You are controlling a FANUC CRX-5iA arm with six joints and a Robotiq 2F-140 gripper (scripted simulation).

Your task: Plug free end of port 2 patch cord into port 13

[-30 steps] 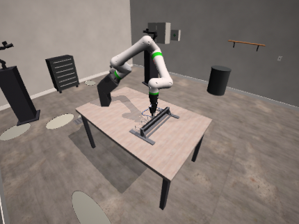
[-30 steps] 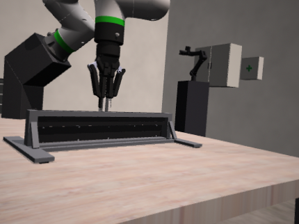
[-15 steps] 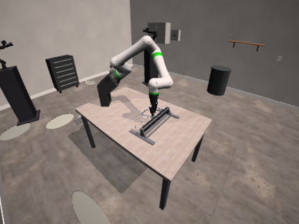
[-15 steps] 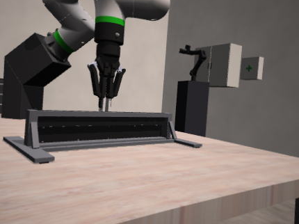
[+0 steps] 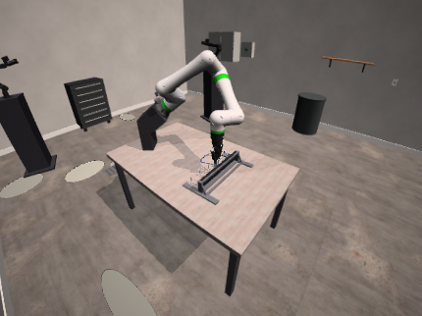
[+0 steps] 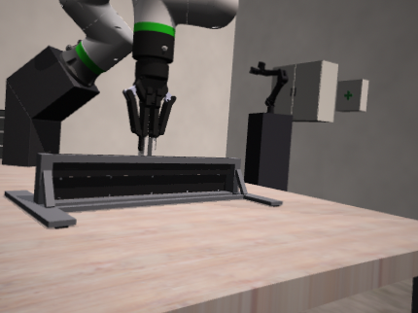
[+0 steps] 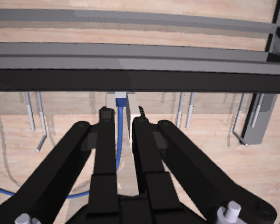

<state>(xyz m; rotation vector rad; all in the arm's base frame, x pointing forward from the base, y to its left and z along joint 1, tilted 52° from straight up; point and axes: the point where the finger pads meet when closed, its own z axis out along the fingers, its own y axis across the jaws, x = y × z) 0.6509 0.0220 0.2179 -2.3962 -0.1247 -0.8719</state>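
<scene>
The pale plug is 30 mm below my hand and 10 mm ahead of it.
</scene>
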